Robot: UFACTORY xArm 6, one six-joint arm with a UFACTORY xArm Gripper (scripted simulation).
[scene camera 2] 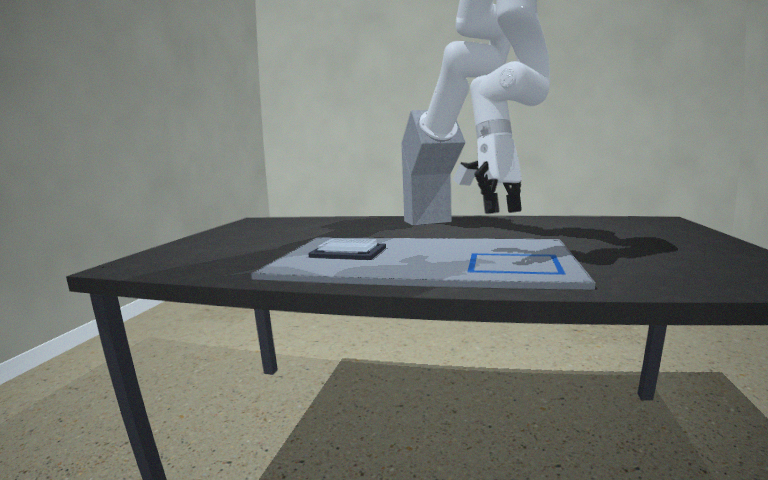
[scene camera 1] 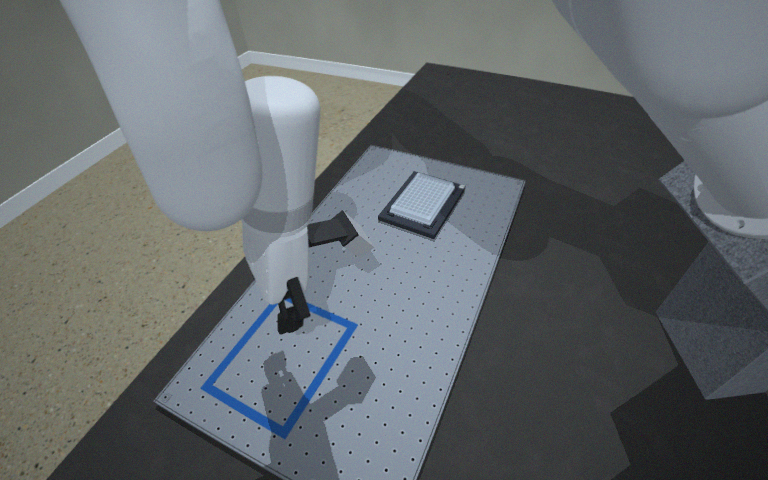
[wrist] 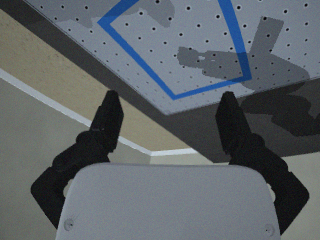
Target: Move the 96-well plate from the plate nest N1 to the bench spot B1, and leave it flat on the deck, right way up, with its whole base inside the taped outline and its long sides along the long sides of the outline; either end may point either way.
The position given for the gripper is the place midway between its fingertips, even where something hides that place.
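Observation:
White 96-well plate (scene camera 1: 426,195), out of frame in the wrist view. Dark plate nest N1 (scene camera 1: 447,208) visible. Gripper (scene camera 1: 277,301) visible, also in scene camera 2 (scene camera 2: 504,212) and the wrist view (wrist: 169,102).

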